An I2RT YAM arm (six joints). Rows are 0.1 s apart.
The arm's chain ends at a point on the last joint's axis. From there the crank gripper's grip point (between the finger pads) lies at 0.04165 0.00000 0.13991 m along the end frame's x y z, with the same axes.
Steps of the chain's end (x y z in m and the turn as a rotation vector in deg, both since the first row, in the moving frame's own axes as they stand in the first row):
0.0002 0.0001 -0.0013 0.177 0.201 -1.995
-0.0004 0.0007 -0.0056 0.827 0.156 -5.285
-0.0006 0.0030 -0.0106 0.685 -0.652 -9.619
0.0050 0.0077 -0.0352 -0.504 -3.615 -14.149
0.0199 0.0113 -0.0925 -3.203 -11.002 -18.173
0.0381 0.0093 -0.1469 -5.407 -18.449 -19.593
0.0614 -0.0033 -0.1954 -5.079 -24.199 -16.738
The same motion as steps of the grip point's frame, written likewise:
0.0007 -0.0018 -0.0014 0.177 0.201 -1.995
-0.0003 -0.0052 -0.0058 0.827 0.156 -5.285
-0.0029 -0.0055 -0.0102 0.685 -0.652 -9.619
-0.0049 -0.0002 -0.0328 -0.504 -3.615 -14.149
-0.0079 0.0105 -0.0871 -3.203 -11.002 -18.173
-0.0075 0.0165 -0.1411 -5.407 -18.449 -19.593
0.0013 0.0061 -0.1908 -5.079 -24.199 -16.738

